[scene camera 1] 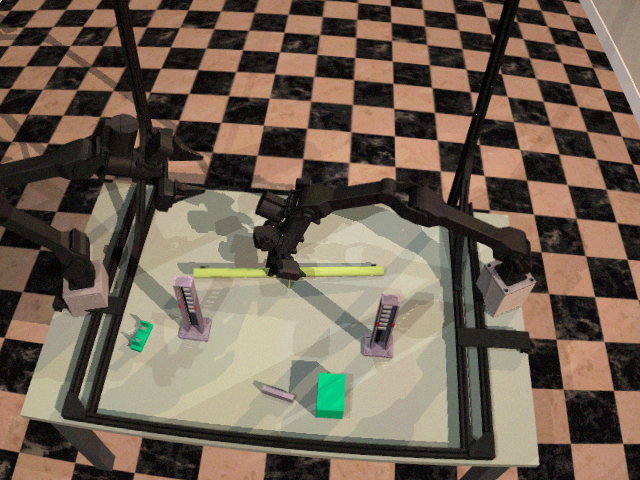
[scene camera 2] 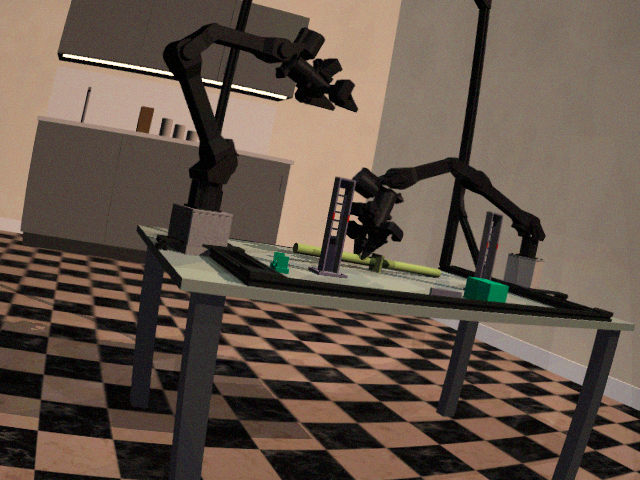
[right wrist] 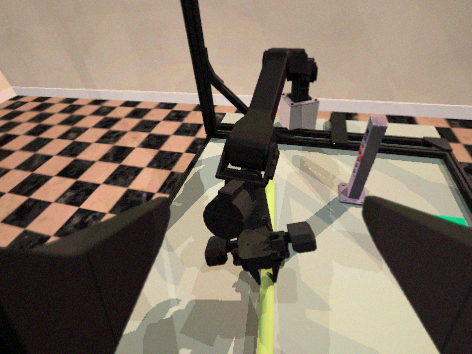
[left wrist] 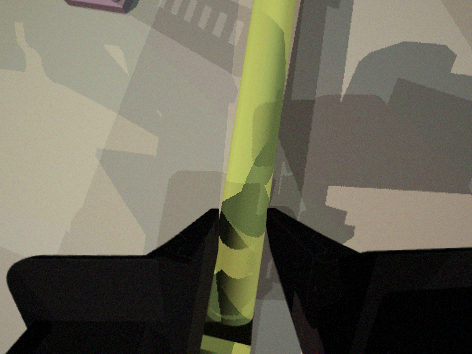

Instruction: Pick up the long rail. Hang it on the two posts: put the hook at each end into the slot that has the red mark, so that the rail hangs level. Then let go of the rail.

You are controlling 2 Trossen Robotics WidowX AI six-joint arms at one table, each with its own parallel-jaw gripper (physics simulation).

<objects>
My left gripper shows in scene camera 1 (268,271), in scene camera 2 (358,258), in the right wrist view and in the left wrist view. My right gripper shows in scene camera 1, in scene camera 2 and in the right wrist view (264,205); in the left wrist view it is out of frame. The same spot on my right gripper: (scene camera 1: 181,153) is (scene camera 2: 321,98). The same spot on my left gripper: (right wrist: 275,269) is (left wrist: 192,235).
</objects>
